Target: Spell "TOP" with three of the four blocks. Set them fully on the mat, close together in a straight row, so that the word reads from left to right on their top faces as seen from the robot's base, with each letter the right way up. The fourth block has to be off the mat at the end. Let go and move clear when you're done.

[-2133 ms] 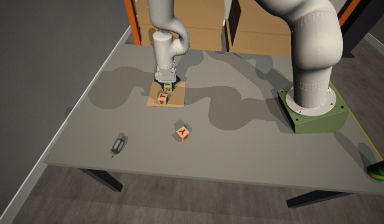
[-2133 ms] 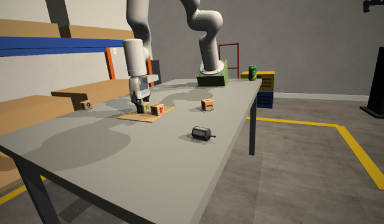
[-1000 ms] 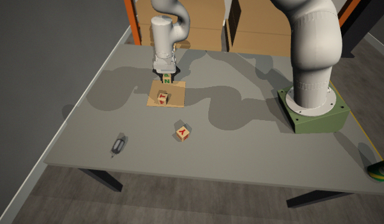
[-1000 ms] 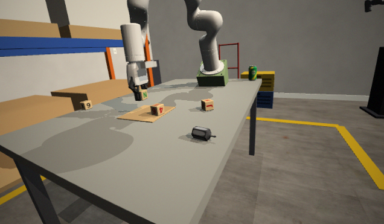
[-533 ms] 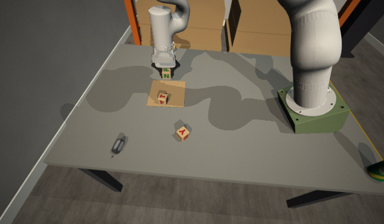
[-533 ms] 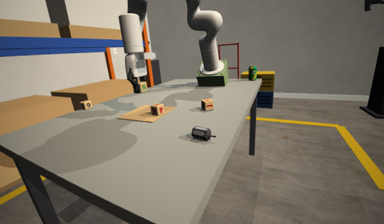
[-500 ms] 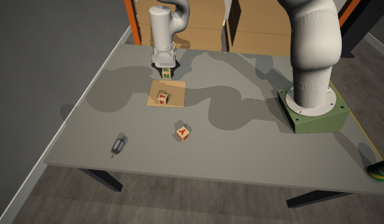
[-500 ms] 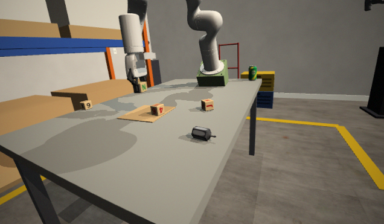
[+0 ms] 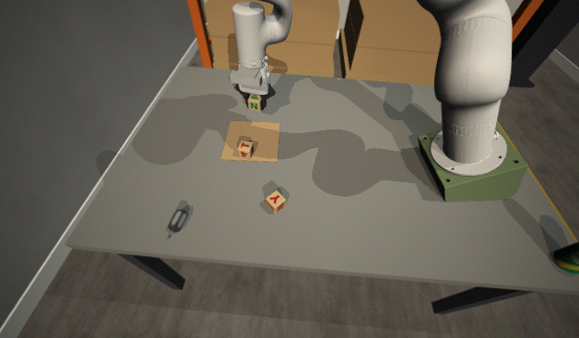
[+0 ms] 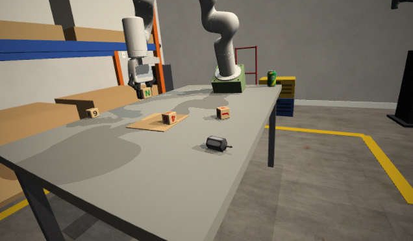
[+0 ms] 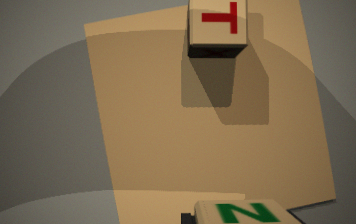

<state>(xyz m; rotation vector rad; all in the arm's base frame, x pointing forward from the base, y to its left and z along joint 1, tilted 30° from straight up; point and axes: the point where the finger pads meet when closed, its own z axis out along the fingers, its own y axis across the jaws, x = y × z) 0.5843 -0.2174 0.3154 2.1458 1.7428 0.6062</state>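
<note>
The tan mat lies 20 mm ahead of my hand, 70 mm to the left of it and 120 mm below it. From my hand the other things lie so: dark motor 200 mm ahead, 410 mm to the left, 110 mm below; then P block right at my hand; then green can 900 mm behind, 500 mm to the left, 60 mm below.
</note>
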